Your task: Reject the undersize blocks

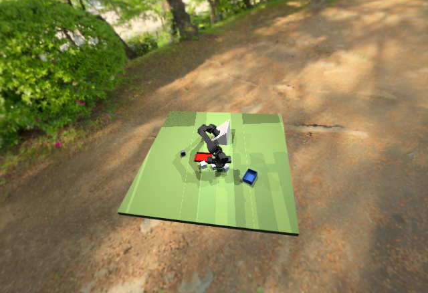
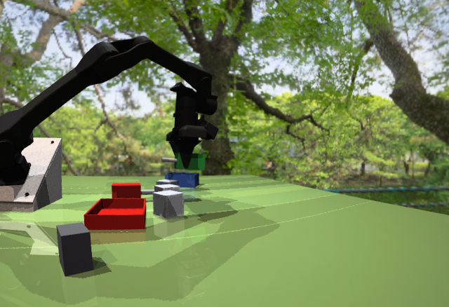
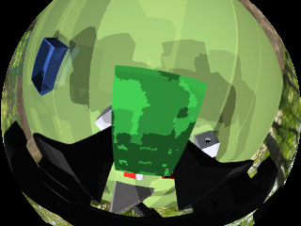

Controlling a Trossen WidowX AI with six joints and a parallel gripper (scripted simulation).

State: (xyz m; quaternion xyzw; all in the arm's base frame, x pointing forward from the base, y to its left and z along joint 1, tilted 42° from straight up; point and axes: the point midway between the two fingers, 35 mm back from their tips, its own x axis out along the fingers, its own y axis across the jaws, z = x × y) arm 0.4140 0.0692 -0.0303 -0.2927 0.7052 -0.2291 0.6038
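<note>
The green GO gauge is 1 cm behind my gripper tip and 2 cm above it. The rest, counted from my gripper tip: blue tray: 3 cm ahead, 25 cm to the left, 7 cm below; then red reject tray: 15 cm behind, 17 cm to the right, 8 cm below; then red block: 12 cm behind, 1 cm to the right, 6 cm below.
</note>
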